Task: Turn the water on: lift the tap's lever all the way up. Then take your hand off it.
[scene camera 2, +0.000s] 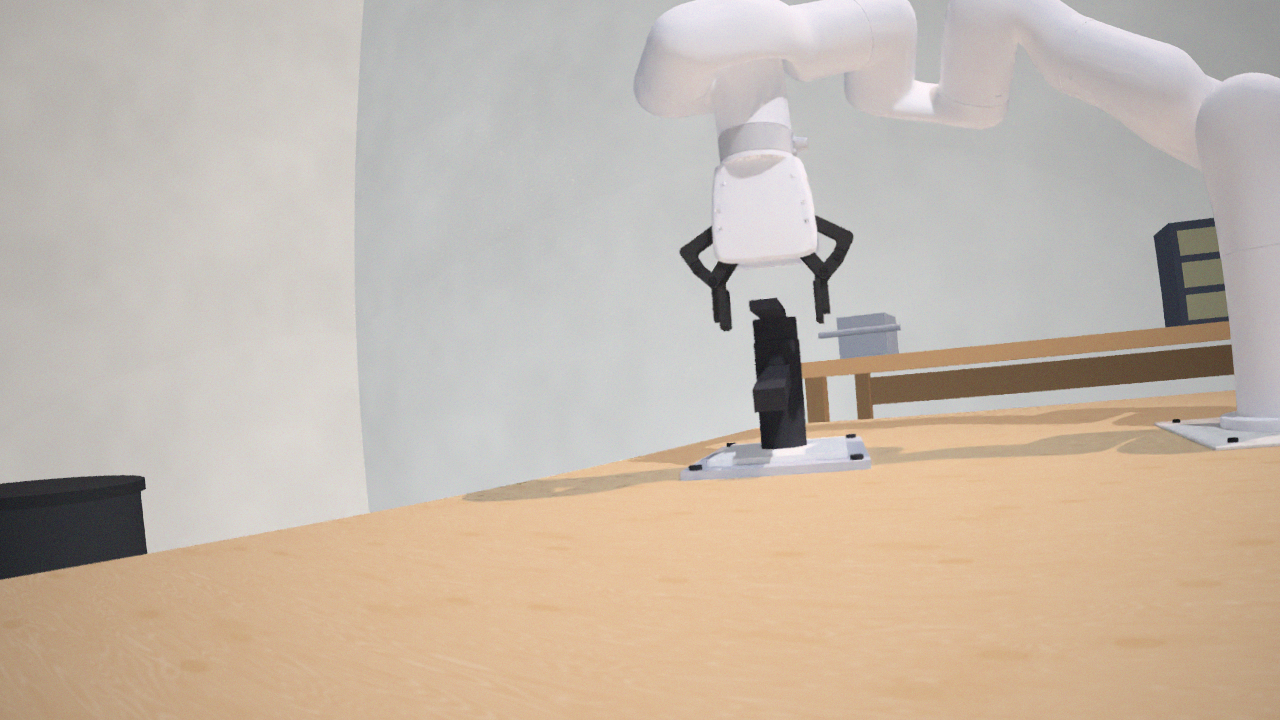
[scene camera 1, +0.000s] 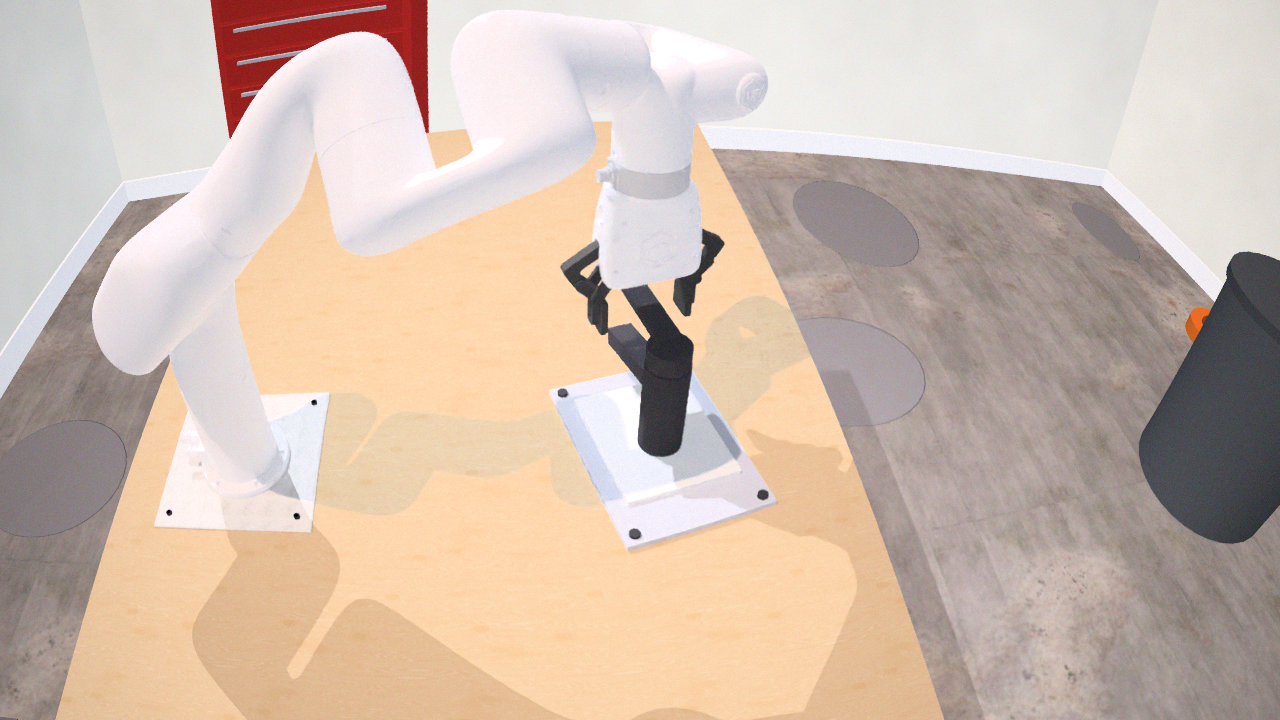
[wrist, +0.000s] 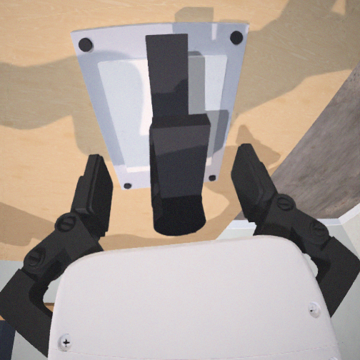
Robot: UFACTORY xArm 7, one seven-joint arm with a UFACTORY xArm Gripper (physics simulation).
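Places are measured from the arm's base along level axes (x up, y right, z ahead), in centimetres.
Where they show: gripper, fingertip midpoint: (scene camera 2: 773, 326) (scene camera 1: 640, 317); arm's base, link origin: (scene camera 1: 246, 459).
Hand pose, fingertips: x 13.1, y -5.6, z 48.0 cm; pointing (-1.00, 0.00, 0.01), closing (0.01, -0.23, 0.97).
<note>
Each offset is from my fingertips to the top centre of the thing. Level surfaces: height alone.
A black tap stands upright on a white plate @(dx -12.3, dy +6.1, dz +1.8 cm) (scene camera 1: 698, 519) (scene camera 2: 832, 463) (wrist: 115, 40). Its round body @(dx -1.1, dy +6.1, dz +1.8 cm) (scene camera 1: 664, 411) (scene camera 2: 782, 429) (wrist: 179, 217) carries a spout @(dx -3.5, dy -0.7, dz +0.2 cm) (scene camera 1: 626, 347) (scene camera 2: 769, 389) (wrist: 167, 60) on the side. The lever @(dx +2.1, dy +0.9, dz +0.6 cm) (scene camera 1: 651, 313) (scene camera 2: 767, 308) (wrist: 180, 150) slopes upward from the top of the body, above the spout and on the same side. My gripper (scene camera 1: 642, 317) (scene camera 2: 773, 320) (wrist: 171, 163) is open and points down. In the wrist view its fingers stand either side of the lever, with a gap on each side. In scene camera 2 the fingertips are about level with the lever's raised end.
The tap's plate is on a wooden table @(dx -13.5 cm) (scene camera 1: 671, 626) (scene camera 2: 626, 608). A dark bin (scene camera 1: 1217, 420) (scene camera 2: 71, 528) stands beyond the table's edge. A red drawer cabinet (scene camera 1: 313, 44) is behind. A wooden bench (scene camera 2: 1056, 344) bears a grey box-like object (scene camera 2: 866, 335).
</note>
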